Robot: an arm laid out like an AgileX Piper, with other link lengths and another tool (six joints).
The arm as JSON. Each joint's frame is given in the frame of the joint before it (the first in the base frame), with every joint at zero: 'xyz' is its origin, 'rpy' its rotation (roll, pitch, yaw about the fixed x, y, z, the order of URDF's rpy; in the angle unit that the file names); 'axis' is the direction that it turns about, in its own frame. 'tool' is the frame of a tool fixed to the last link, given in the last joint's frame.
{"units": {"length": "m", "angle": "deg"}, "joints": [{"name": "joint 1", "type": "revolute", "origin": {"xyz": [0.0, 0.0, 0.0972], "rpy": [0.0, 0.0, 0.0]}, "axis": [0.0, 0.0, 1.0]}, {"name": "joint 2", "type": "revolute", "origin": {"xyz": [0.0, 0.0, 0.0], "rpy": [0.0, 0.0, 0.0]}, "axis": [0.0, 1.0, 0.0]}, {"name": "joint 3", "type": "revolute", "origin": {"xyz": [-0.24, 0.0, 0.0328], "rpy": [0.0, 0.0, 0.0]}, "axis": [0.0, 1.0, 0.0]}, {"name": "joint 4", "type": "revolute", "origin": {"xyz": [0.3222, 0.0, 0.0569], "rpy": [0.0, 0.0, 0.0]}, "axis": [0.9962, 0.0, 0.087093]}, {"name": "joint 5", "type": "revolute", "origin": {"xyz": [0.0, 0.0, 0.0], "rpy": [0.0, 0.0, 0.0]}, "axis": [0.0, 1.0, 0.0]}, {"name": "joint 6", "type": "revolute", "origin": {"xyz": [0.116, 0.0, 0.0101], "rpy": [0.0, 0.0, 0.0]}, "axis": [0.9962, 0.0, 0.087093]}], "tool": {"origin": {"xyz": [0.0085, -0.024, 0.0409], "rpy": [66.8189, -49.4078, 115.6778]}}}
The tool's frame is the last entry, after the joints.
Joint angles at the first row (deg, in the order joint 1, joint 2, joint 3, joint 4, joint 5, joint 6):
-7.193 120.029 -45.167 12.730 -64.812 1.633
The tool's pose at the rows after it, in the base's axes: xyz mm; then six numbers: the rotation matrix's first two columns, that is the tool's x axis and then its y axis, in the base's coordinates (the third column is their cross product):
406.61 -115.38 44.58 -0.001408 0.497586 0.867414 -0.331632 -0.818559 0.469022
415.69 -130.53 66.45 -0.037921 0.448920 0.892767 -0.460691 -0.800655 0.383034
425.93 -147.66 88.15 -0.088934 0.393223 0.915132 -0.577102 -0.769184 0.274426
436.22 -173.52 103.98 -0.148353 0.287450 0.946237 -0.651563 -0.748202 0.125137
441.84 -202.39 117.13 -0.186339 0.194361 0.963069 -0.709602 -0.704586 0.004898
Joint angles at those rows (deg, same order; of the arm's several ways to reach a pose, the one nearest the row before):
-7.193 117.148 -46.946 17.273 -64.812 1.765
-7.109 116.506 -51.265 24.273 -64.812 2.577
-7.469 116.507 -56.763 31.125 -64.352 3.468
-9.433 116.507 -62.458 36.111 -60.453 6.868
-12.053 116.506 -67.663 41.371 -55.661 8.103

